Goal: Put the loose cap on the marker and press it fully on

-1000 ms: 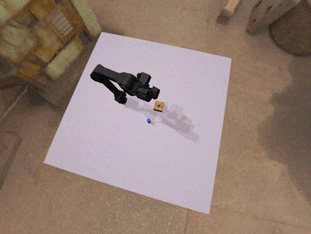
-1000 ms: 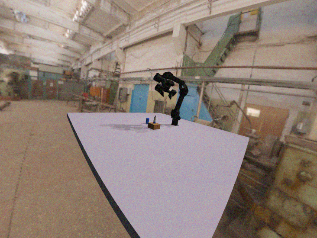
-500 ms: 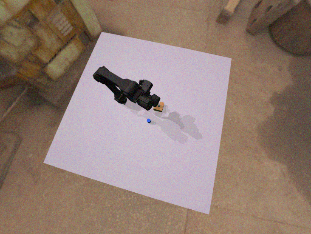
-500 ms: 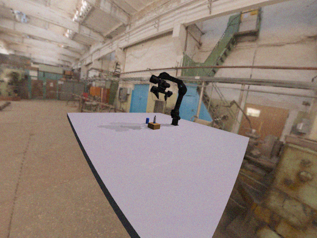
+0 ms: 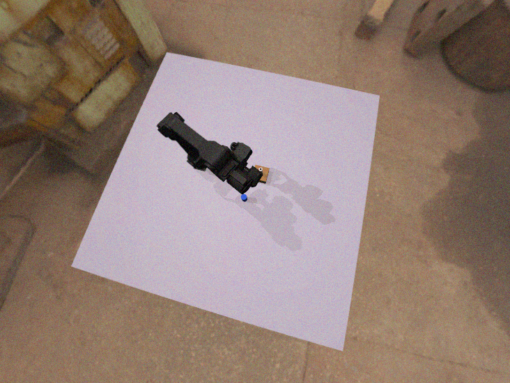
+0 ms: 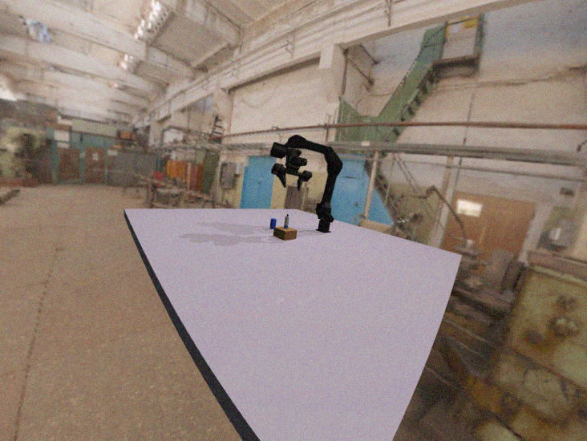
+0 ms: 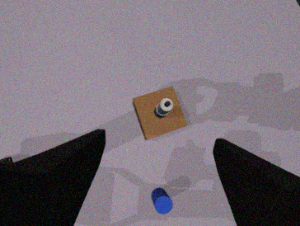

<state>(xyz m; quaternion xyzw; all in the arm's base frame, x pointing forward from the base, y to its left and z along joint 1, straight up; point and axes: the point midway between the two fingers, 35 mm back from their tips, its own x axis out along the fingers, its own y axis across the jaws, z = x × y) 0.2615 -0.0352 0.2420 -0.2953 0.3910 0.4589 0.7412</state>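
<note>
My gripper tip is 100 mm to the left of the blue cap and 190 mm above it. Also, from my gripper tip: holder block (40 mm ahead, 40 mm to the left, 190 mm below).
</note>
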